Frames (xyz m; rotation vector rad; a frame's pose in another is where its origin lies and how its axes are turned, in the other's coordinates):
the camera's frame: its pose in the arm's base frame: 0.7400 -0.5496 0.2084 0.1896 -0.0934 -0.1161
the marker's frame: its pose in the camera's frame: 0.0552 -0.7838 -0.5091 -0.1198 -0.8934 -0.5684
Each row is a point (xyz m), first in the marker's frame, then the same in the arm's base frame.
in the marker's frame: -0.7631 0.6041 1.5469
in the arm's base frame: -0.2798 0.1349 0.1905
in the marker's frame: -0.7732 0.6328 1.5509
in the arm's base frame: -0.2696 0.1634 0.1954
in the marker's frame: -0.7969 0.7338 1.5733
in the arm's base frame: -0.2352 0.2589 0.2265
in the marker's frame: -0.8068 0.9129 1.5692
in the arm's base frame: -0.1309 0.3958 0.2769
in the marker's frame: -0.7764 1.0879 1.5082
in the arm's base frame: 0.0269 0.4886 0.3190
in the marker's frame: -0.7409 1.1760 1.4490
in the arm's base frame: 0.1343 0.5147 0.3368
